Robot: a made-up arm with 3 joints. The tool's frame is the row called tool. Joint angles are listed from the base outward.
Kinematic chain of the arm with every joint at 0, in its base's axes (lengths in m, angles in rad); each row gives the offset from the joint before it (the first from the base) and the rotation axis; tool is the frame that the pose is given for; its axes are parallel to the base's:
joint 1: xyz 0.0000 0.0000 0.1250 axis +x
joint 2: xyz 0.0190 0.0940 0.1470 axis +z
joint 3: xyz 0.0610 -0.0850 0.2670 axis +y
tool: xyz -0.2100 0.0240 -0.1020
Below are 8 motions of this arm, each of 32 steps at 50 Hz.
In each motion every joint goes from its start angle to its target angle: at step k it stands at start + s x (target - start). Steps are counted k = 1, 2, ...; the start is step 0. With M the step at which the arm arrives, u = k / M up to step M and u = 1 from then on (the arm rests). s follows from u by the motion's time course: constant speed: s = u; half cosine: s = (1 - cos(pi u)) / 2; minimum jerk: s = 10 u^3 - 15 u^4 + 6 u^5.
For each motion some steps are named. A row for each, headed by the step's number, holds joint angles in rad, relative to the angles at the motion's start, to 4 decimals.
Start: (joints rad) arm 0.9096 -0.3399 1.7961
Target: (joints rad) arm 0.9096 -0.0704 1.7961
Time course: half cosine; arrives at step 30
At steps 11, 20, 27, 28, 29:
11: 0.0000 0.0799 0.0000
20: 0.0000 0.2021 0.0000
27: 0.0000 0.2629 0.0000
28: 0.0000 0.2666 0.0000
29: 0.0000 0.2688 0.0000

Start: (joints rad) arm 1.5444 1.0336 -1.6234
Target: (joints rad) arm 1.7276 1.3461 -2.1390
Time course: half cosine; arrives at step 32
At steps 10, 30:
10: 0.0407 0.0694 -0.1146
30: 0.1814 0.3095 -0.5106

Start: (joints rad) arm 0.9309 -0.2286 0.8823
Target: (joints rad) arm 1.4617 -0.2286 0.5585
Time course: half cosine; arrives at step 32
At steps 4, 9, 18, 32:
4: 0.0202 0.0000 -0.0123
9: 0.0970 0.0000 -0.0592
18: 0.3172 0.0000 -0.1935
32: 0.5308 0.0000 -0.3238

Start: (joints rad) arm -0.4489 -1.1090 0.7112
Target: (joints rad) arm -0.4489 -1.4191 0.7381
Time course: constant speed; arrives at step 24
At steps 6, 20, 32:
6: 0.0000 -0.0775 0.0067
20: 0.0000 -0.2584 0.0224
32: 0.0000 -0.3101 0.0269

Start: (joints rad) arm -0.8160 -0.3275 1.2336
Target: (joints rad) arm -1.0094 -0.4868 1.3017
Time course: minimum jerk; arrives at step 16
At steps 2, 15, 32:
2: -0.0031 -0.0026 0.0011
15: -0.1930 -0.1589 0.0679
32: -0.1934 -0.1593 0.0681

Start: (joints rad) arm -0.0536 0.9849 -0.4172
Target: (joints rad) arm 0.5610 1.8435 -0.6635
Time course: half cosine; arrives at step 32
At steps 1, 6, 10, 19, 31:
1: 0.0015 0.0021 -0.0006
6: 0.0518 0.0724 -0.0208
10: 0.1366 0.1908 -0.0547
19: 0.3965 0.5539 -0.1589
31: 0.6131 0.8565 -0.2457

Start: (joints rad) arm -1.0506 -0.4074 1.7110
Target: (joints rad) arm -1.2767 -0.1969 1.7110
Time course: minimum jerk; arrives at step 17
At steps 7, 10, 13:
7: -0.0764 0.0711 0.0000
10: -0.1497 0.1394 0.0000
13: -0.2061 0.1918 0.0000

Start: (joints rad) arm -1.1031 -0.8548 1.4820
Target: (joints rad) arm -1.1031 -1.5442 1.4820
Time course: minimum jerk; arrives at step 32
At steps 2, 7, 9, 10, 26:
2: 0.0000 -0.0015 0.0000
7: 0.0000 -0.0506 0.0000
9: 0.0000 -0.0959 0.0000
10: 0.0000 -0.1241 0.0000
26: 0.0000 -0.6558 0.0000

